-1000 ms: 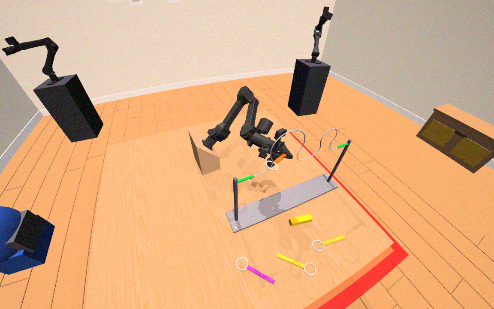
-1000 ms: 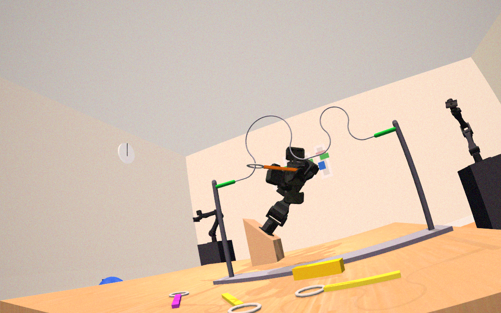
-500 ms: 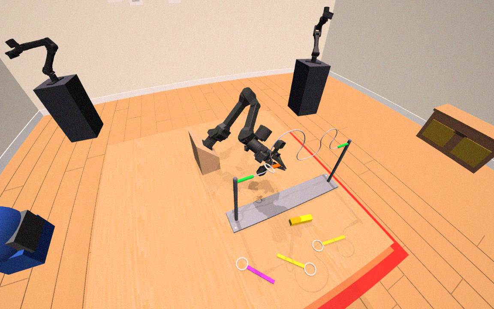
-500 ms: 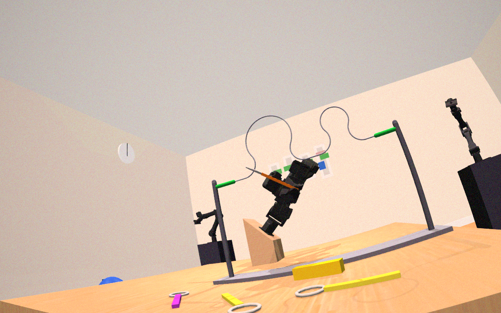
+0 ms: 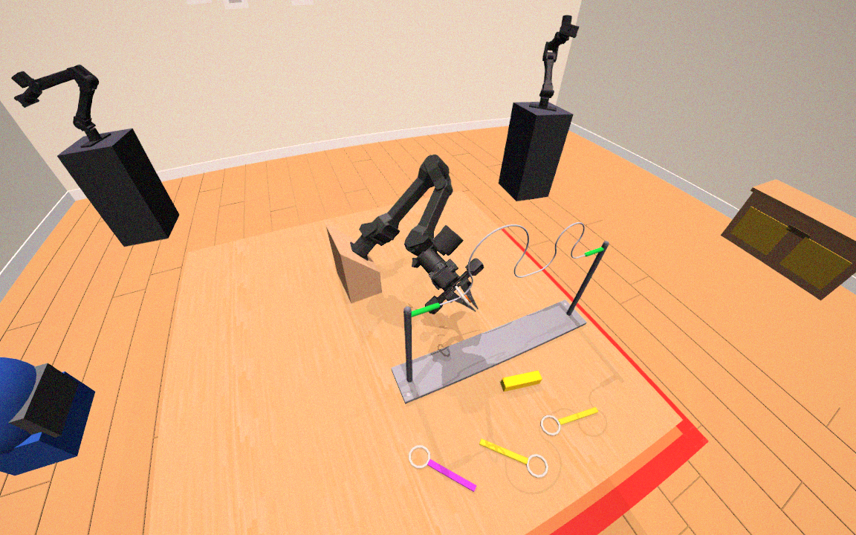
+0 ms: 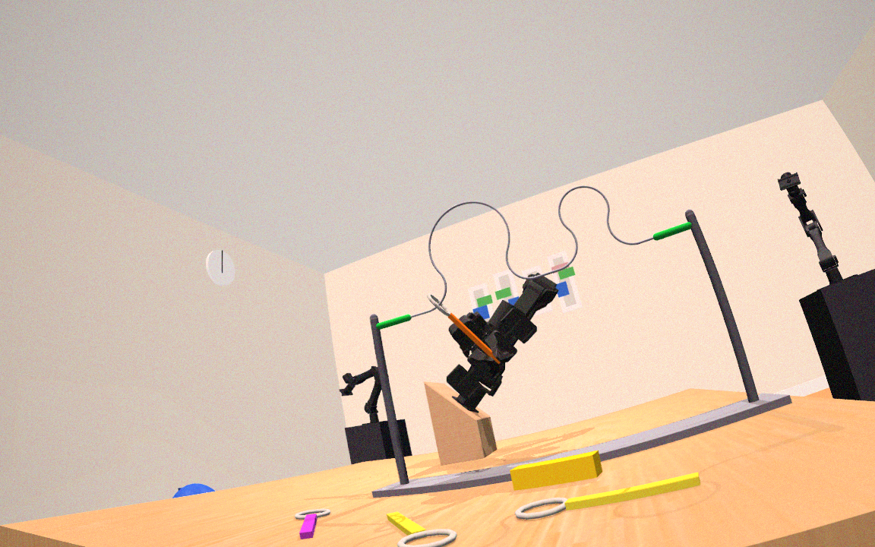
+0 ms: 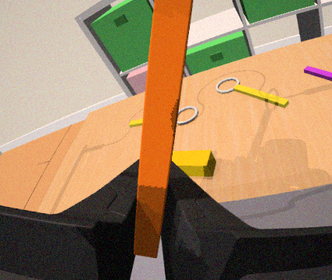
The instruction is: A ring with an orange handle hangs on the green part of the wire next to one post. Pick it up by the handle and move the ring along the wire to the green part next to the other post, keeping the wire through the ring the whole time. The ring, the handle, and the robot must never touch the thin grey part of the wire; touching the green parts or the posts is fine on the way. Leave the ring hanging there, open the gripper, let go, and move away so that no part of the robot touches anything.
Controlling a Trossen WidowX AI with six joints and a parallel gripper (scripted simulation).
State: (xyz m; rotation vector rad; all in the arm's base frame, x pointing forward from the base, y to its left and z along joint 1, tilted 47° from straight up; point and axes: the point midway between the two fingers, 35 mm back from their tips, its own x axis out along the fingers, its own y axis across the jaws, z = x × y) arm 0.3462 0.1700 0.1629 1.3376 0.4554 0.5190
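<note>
Now: gripper tip 8 cm below the orange-handled ring, 5 cm to the left of it and 1 cm short of it. Also, from my gripper tip: yellow block (18 cm below, 15 cm ahead, 10 cm to the left); then magenta-handled ring (27 cm ahead, 20 cm to the right, 19 cm below); then yellow-handled ring (28 cm ahead, 19 cm below, 16 cm to the left).
</note>
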